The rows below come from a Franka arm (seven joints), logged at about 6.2 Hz.
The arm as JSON. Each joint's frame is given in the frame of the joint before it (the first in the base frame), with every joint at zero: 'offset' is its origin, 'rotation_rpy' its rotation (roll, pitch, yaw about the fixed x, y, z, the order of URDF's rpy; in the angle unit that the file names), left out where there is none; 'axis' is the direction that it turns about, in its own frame. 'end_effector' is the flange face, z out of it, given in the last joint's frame.
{
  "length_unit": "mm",
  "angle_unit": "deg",
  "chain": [
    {
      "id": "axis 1",
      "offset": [
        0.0,
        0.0,
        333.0
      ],
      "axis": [
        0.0,
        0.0,
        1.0
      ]
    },
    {
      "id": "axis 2",
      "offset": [
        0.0,
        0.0,
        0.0
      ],
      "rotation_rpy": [
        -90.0,
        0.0,
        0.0
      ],
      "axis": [
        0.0,
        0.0,
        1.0
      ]
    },
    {
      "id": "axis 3",
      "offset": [
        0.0,
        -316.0,
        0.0
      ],
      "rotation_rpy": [
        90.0,
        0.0,
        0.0
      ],
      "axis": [
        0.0,
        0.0,
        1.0
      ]
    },
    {
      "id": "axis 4",
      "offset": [
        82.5,
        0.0,
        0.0
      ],
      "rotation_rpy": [
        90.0,
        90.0,
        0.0
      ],
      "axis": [
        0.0,
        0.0,
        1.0
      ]
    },
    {
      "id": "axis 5",
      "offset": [
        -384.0,
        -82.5,
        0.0
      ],
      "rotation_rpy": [
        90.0,
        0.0,
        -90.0
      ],
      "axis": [
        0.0,
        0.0,
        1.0
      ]
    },
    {
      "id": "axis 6",
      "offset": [
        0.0,
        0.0,
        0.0
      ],
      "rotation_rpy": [
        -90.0,
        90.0,
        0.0
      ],
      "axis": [
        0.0,
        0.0,
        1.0
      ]
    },
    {
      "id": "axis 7",
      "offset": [
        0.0,
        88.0,
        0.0
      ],
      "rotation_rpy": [
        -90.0,
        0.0,
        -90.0
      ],
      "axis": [
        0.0,
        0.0,
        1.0
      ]
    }
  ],
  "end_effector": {
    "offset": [
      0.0,
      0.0,
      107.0
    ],
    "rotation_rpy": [
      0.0,
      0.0,
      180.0
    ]
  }
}
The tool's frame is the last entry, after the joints.
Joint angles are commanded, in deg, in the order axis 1, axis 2, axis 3, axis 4, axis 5, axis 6, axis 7. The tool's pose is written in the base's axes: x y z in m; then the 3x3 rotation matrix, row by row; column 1 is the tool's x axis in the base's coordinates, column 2 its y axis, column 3 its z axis. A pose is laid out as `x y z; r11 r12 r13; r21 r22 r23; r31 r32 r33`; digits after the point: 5 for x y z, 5 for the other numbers.
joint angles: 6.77, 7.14, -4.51, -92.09, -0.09, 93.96, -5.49
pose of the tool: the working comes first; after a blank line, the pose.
Where each joint sits with the arm in this pose, in the base's axes (m; each line is computed from the numbers above, not from the rounded line before):
axis 1: 0.0000 0.0000 0.3330
axis 2: 0.0000 0.0000 0.3330
axis 3: 0.0390 0.0046 0.6465
axis 4: 0.1208 0.0078 0.6363
axis 5: 0.5127 0.0237 0.6563
axis 6: 0.5127 0.0237 0.6563
axis 7: 0.6003 0.0271 0.6483
the tool: 0.5906 0.0255 0.5417

0.59057 0.02555 0.54172; 0.98662 0.13530 -0.09094; 0.13450 -0.99080 -0.01495; -0.09213 0.00252 -0.99574
